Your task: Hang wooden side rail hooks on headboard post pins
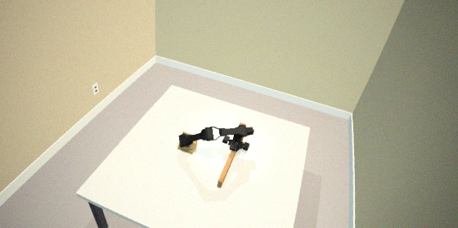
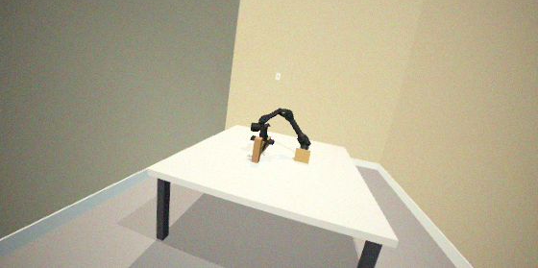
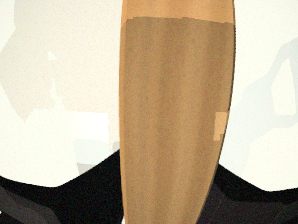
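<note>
Right now my gripper tip is 2 cm past the upright headboard post, 13 cm to the right of it and 4 cm below it.
</note>
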